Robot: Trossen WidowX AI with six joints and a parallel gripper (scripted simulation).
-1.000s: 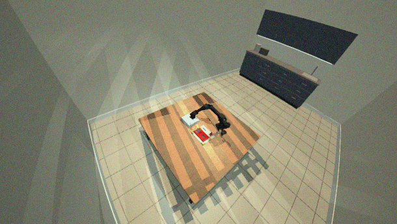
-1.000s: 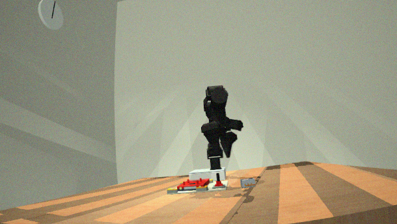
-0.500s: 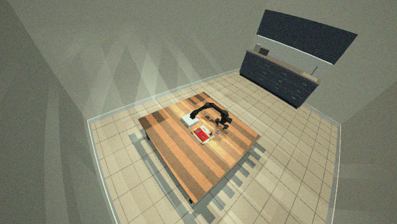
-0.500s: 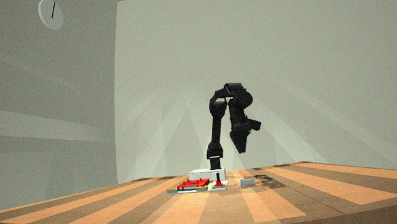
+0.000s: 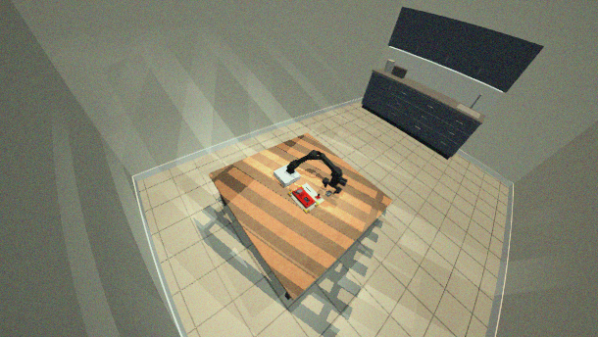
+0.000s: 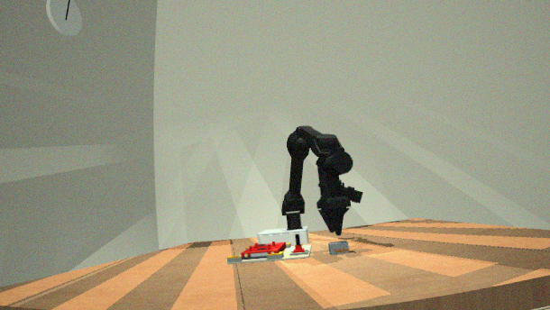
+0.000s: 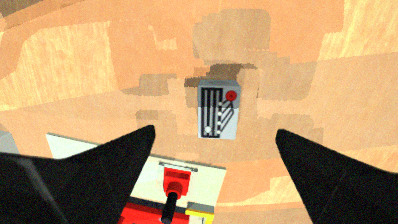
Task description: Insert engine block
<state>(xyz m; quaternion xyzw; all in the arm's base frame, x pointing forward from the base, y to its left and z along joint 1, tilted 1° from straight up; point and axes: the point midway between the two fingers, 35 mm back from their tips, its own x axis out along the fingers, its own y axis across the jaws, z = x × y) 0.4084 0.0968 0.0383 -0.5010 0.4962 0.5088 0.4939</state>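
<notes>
Now: gripper tip 4 cm above the grey engine block.
</notes>
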